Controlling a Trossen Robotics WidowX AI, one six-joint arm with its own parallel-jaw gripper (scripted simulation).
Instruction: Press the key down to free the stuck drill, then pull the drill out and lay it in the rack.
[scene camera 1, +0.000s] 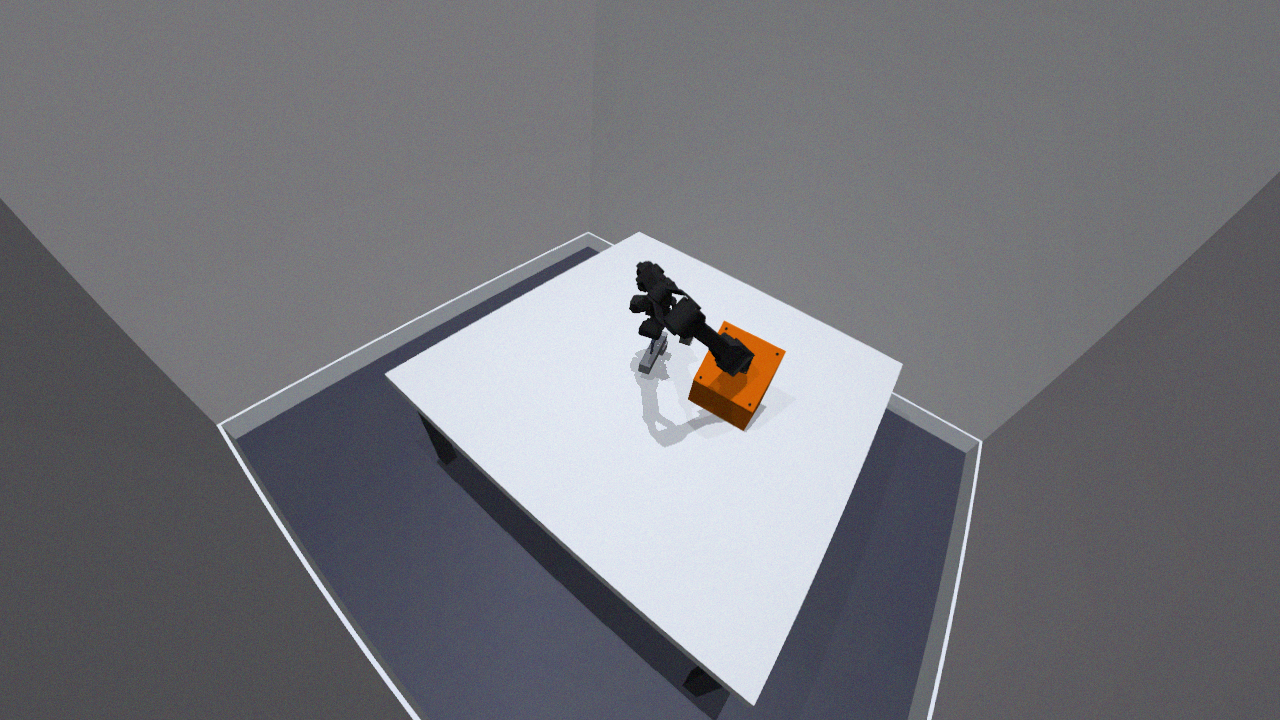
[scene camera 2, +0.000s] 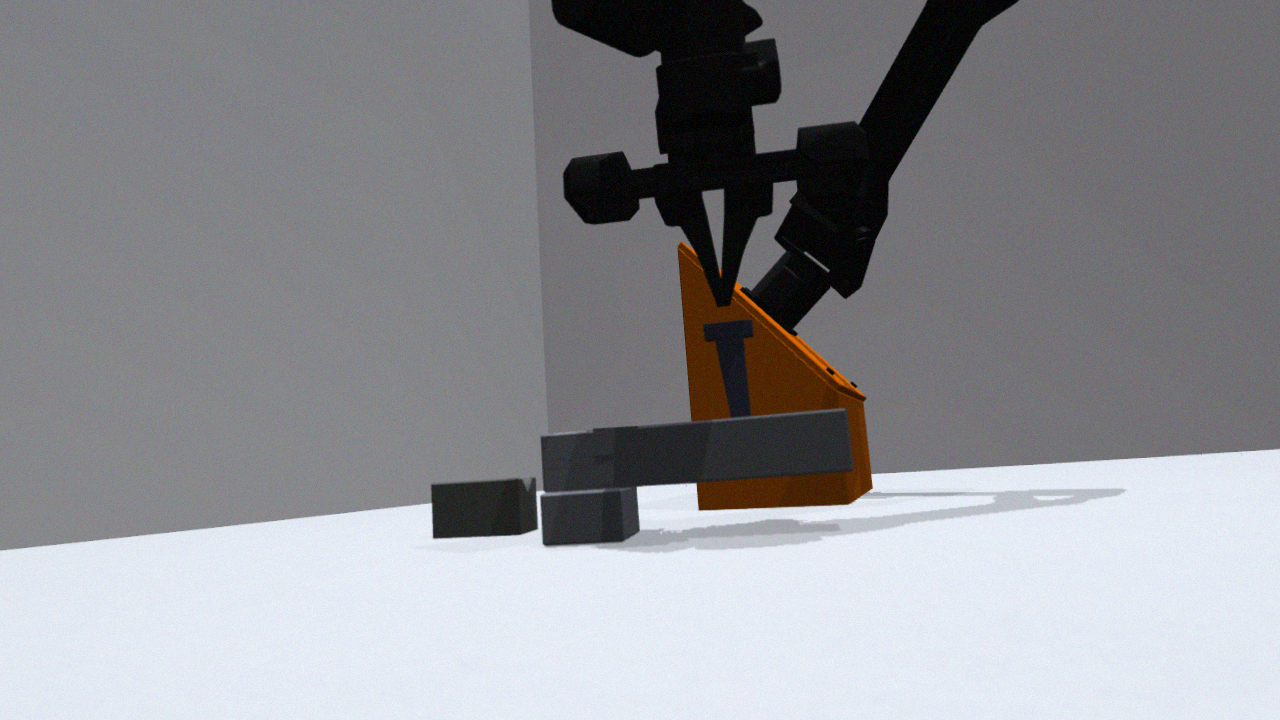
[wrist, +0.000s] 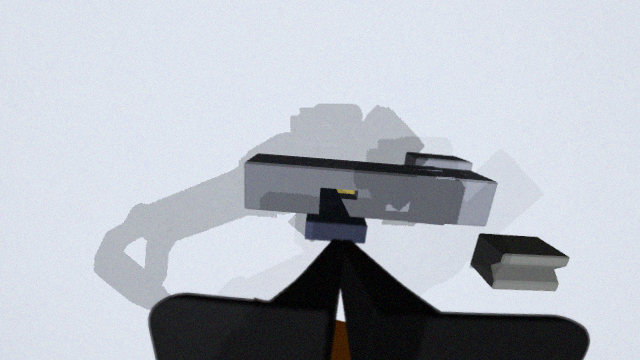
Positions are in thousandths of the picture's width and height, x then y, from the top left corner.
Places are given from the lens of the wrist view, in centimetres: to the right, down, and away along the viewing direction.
gripper (wrist: 532, 693): 1, 3, 11
dark t-shaped key (wrist: 521, 615): 1, 2, 12
dark v-notched rack (wrist: 790, 729): 17, 8, 22
grey housing (wrist: 684, 526): 8, 1, 18
The marked spots on the dark v-notched rack and the dark t-shaped key are 20 cm apart.
